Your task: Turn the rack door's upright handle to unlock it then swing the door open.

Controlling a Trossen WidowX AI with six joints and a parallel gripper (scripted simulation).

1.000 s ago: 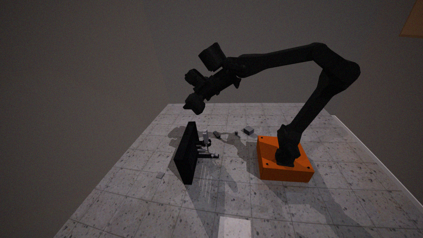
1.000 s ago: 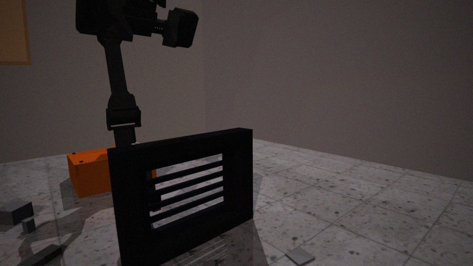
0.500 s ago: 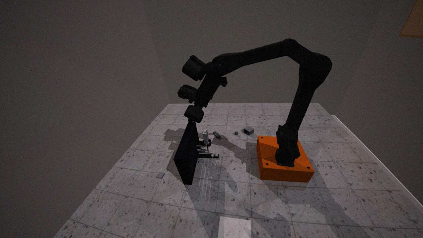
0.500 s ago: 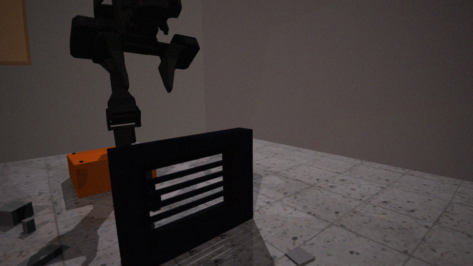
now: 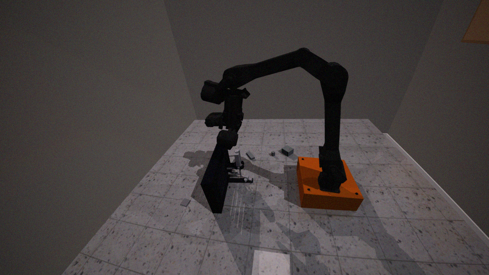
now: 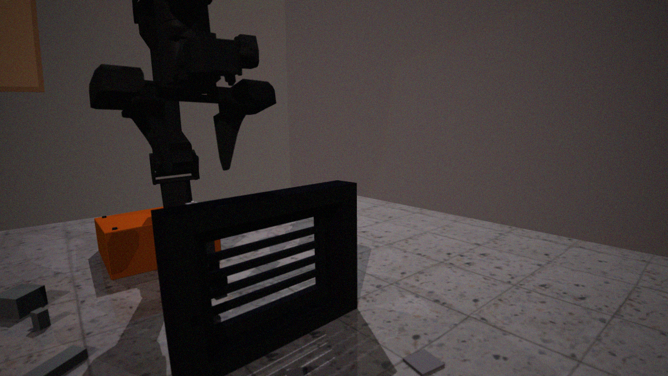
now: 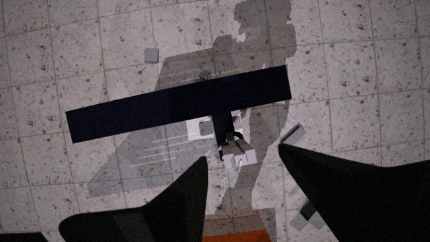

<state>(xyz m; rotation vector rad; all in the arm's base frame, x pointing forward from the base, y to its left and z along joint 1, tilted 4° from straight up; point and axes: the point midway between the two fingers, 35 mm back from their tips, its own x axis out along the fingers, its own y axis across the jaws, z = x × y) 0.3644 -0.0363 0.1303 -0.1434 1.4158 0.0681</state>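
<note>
Now: gripper tip 100 mm above the grey handle, 20 mm past it and 10 mm to the left of it. The rest, counted from my gripper tip: grey bar: 190 mm below, 160 mm to the right, 30 mm behind; then flat grey plate: 200 mm below, 180 mm ahead, 160 mm to the left.
</note>
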